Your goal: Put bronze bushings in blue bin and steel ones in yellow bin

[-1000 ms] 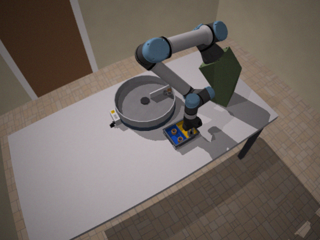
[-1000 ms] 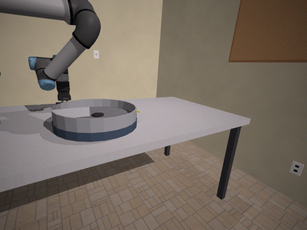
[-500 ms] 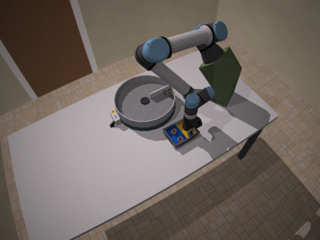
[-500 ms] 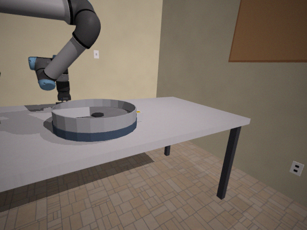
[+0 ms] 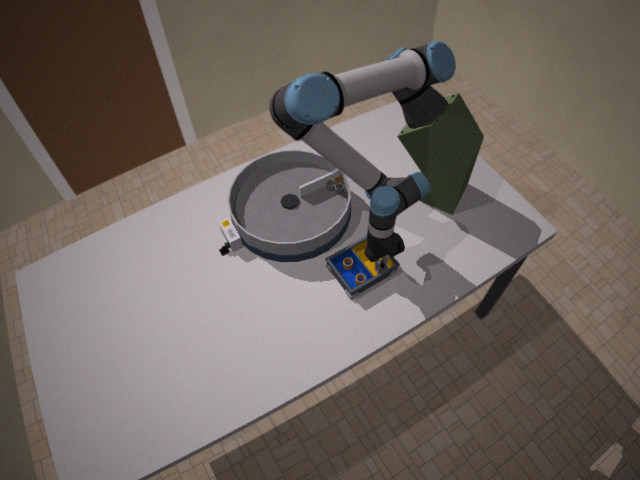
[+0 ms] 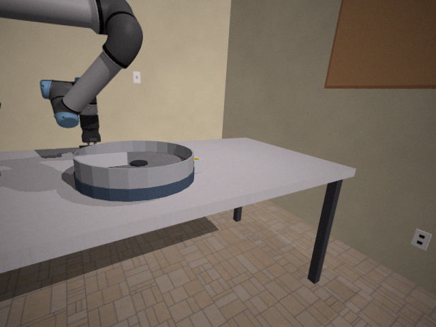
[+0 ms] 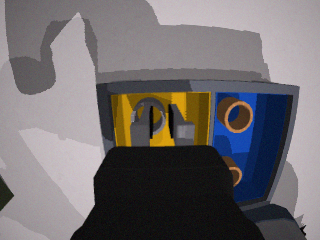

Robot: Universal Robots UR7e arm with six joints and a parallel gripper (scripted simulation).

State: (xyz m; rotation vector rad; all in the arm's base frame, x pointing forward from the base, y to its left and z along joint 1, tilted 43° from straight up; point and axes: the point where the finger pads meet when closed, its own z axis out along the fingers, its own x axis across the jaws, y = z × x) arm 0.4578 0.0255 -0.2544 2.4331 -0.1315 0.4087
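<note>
Right now the blue bin is 4 cm ahead of my hand, 5 cm to the right of it and 1 cm below it. From my hand the other things lie so: grey turntable 5 cm ahead, 39 cm to the right, 2 cm above.
</note>
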